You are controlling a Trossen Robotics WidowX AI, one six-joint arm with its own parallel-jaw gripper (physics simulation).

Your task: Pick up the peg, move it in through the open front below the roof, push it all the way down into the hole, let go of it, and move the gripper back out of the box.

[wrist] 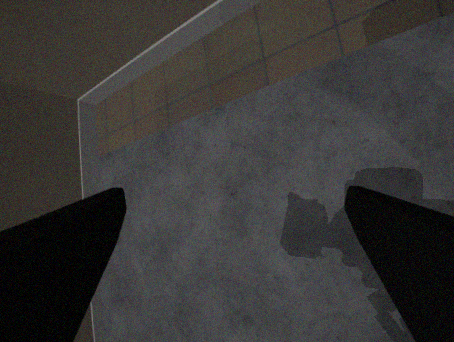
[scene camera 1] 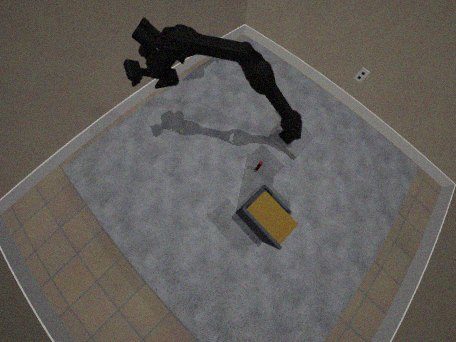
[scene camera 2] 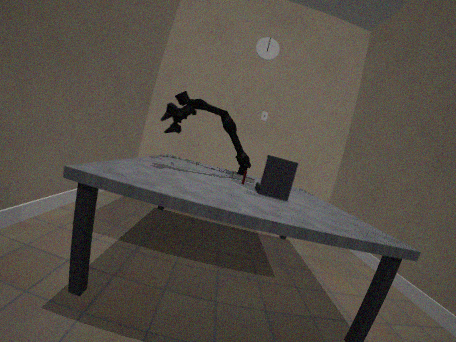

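Pixels of known places: gripper, fingertip midpoint: (wrist: 237, 197) (scene camera 1: 144, 86) (scene camera 2: 162, 126); arm's base at its link origin: (scene camera 1: 287, 136) (scene camera 2: 241, 174).
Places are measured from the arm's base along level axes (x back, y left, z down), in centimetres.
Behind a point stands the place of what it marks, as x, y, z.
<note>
A slim red peg (scene camera 1: 258, 166) {-21.5, 3.1, -1.1} (scene camera 2: 244, 176) {-21.6, 2.9, -1.3} with a dark lower part stands upright on the table, between the arm's base and the box. The box (scene camera 2: 279, 177) {-39.9, 20.4, -7.4} has dark walls and a yellow roof (scene camera 1: 272, 217) {-35.0, 19.6, -16.9}; its inside and the hole are hidden in both scene views. My gripper (scene camera 1: 149, 81) {-41.7, -45.5, -17.5} (scene camera 2: 163, 125) {-41.7, -45.5, -17.5} (wrist: 237, 197) {-41.7, -45.5, -17.5} is open and empty, its two black fingers wide apart. It hangs high over the far left part of the table, well away from the peg and the box. The peg and the box do not show in the wrist view.
The grey table (scene camera 1: 175, 200) {-57.6, -7.2, 3.3} (scene camera 2: 150, 180) {-77.6, -28.4, 3.3} (wrist: 200, 240) {-62.1, -38.4, 3.3} carries the arm's base (scene camera 1: 291, 127) (scene camera 2: 243, 165) {-3.1, 0.0, -6.6} behind the peg. The arm arches up and to the left from there. Its shadow falls across the table. Tiled floor (scene camera 1: 90, 250) lies beyond the table's edges.
</note>
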